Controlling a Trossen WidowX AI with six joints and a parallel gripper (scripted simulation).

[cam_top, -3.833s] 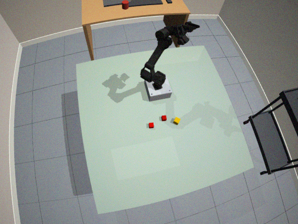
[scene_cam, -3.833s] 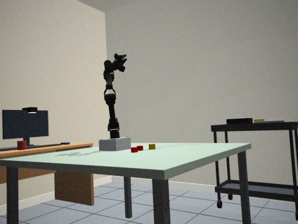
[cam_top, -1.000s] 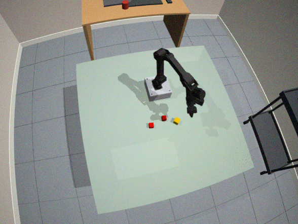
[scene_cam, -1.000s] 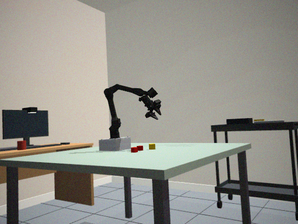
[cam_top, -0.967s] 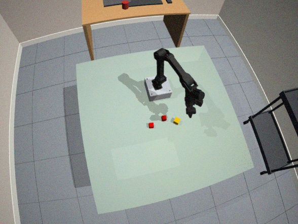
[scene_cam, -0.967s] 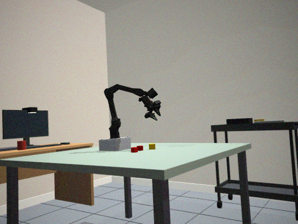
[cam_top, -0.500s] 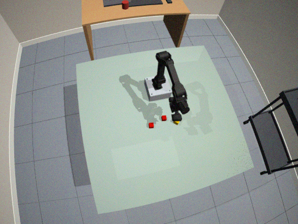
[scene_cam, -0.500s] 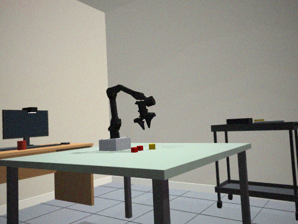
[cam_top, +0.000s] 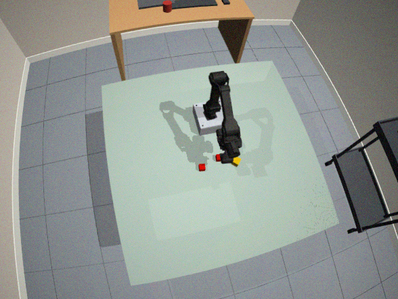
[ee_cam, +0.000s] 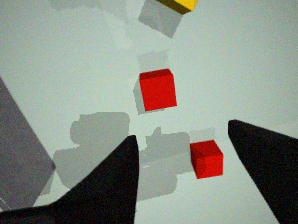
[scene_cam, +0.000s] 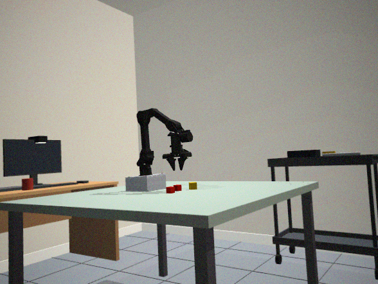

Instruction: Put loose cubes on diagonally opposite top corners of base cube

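Now: gripper tip 10 cm above the yellow base cube, 8 cm to the right of it and 5 cm short of it.
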